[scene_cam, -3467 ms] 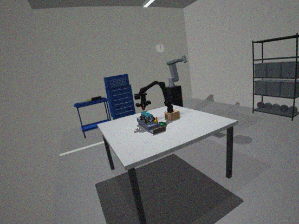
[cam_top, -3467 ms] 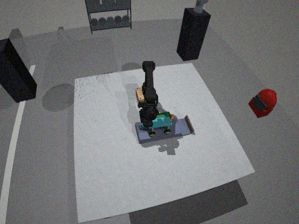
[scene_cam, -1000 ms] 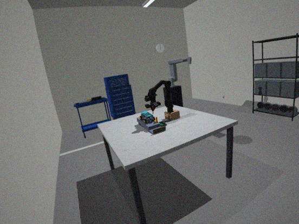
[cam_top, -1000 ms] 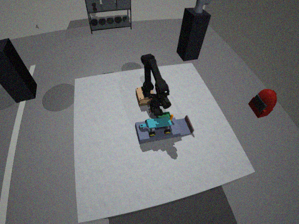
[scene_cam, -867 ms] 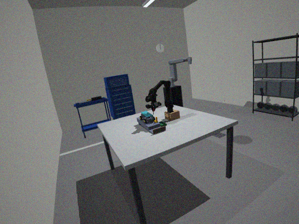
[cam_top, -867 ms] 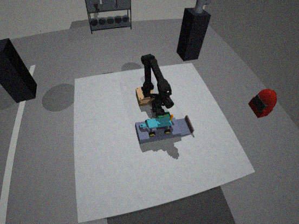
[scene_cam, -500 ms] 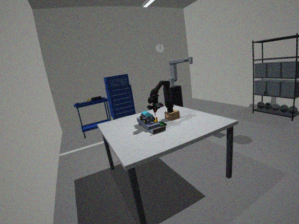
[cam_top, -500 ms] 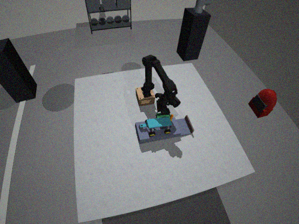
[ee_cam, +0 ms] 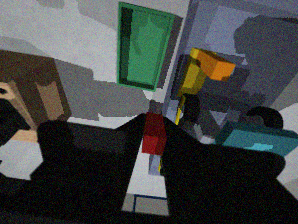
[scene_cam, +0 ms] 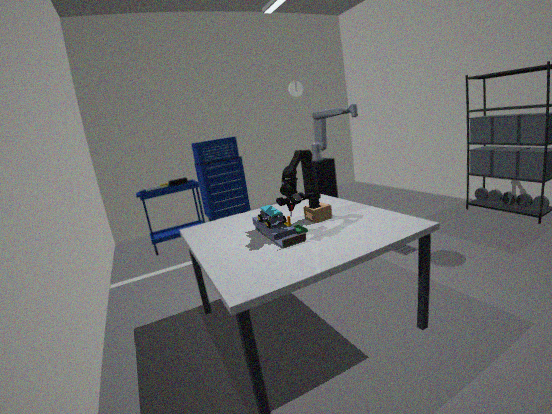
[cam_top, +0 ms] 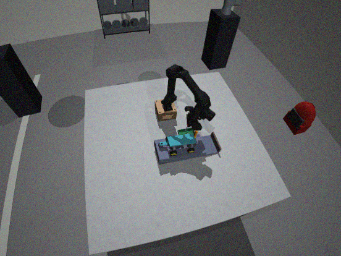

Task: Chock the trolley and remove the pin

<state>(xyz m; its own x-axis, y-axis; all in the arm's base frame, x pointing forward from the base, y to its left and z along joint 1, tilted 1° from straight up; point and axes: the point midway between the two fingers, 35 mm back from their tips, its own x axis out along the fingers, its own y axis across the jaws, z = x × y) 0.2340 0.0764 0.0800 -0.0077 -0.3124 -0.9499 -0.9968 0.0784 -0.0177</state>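
Now: the yellow chock 5 cm ahead of my gripper tip, 2 cm to the left of it and 6 cm below it. Also, from my gripper tip: red-headed stop pin (right at my gripper tip); then teal trolley (10 cm ahead, 9 cm to the right, 3 cm below); then grey ramp (10 cm ahead, 8 cm to the right, 9 cm below).
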